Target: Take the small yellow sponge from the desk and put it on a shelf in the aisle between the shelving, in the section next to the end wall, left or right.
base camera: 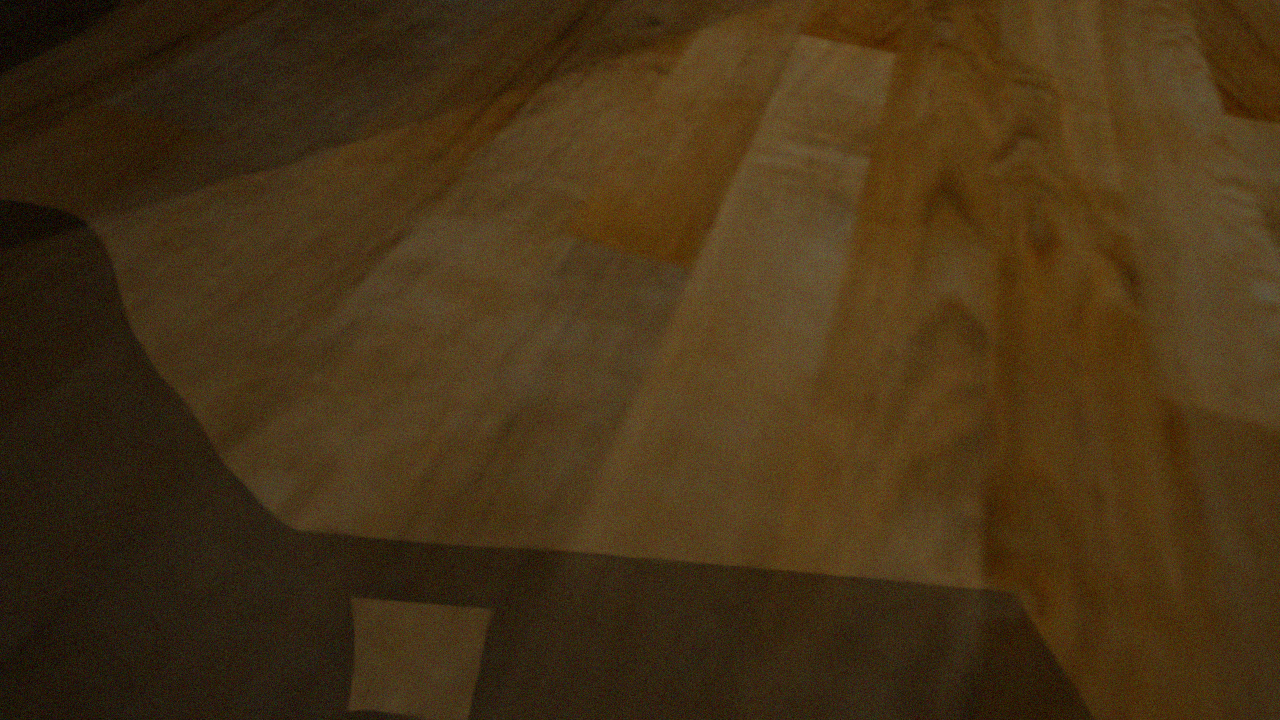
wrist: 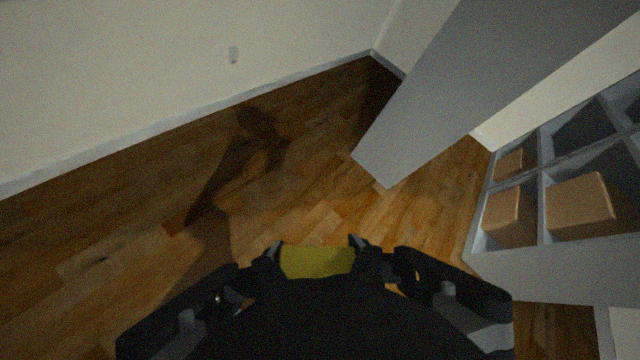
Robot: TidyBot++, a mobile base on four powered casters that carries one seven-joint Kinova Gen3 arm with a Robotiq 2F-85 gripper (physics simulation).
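Frame: origin at the arm's base, x ahead, y left, z up, level; millimetres.
Seen in the pictures: gripper, fingertip midpoint: [wrist: 316,248].
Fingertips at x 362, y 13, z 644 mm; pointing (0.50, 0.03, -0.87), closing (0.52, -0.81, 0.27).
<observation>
A point is followed by its place in that frame.
The small yellow sponge [wrist: 317,261] @(y 15, x 347, z 676 mm) is between the two fingertips of my gripper [wrist: 316,248] @(y 13, x 362, z 644 mm) at the bottom middle of the wrist view. The gripper is shut on it and holds it above the wooden floor [wrist: 300,215] @(y 33, x 749, z -396 mm). At the right of the wrist view is a grey shelving unit [wrist: 540,210] @(y -1396, x 1481, z 122 mm) with brown boxes in some of its compartments. A tall grey panel [wrist: 430,100] @(y -256, x 1427, z 356 mm), which looks like the end of another shelving unit, stands left of it, with a strip of floor between them. The desk does not show in either view.
Brown boxes [wrist: 577,202] @(y -1418, x 1487, z 295 mm) [wrist: 501,209] @(y -1463, x 1645, z -162 mm) sit in the right shelving. A pale wall [wrist: 150,60] @(y 1155, x 884, z 75 mm) with a white skirting runs along the upper left. Another pale wall [wrist: 555,90] @(y -1576, x 2993, z 429 mm) stands behind the gap. The base camera shows wooden floor [base camera: 716,358] @(y -52, x 423, z -396 mm) with dark shadows.
</observation>
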